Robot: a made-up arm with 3 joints.
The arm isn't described. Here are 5 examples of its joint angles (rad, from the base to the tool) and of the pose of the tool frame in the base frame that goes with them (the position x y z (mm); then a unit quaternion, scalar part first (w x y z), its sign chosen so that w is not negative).
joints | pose
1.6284 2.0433 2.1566 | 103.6 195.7 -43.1 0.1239 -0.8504 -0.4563 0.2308
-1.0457 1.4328 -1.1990 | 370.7 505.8 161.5 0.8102 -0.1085 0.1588 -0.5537
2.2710 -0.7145 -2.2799 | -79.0 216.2 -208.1 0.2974 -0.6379 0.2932 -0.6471
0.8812 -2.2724 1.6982 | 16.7 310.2 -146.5 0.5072 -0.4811 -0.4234 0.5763
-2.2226 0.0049 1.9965 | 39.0 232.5 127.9 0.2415 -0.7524 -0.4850 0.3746
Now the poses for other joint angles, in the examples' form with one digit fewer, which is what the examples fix.
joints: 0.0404 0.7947 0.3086
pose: 97 634 193 0.903 0.062 0.401 0.140
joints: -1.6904 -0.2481 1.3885
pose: 72 397 86 0.435 -0.527 -0.634 0.362
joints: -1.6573 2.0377 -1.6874
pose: 330 373 179 0.653 -0.141 0.126 -0.734
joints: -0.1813 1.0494 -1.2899
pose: 343 483 -64 0.725 -0.253 0.336 -0.545
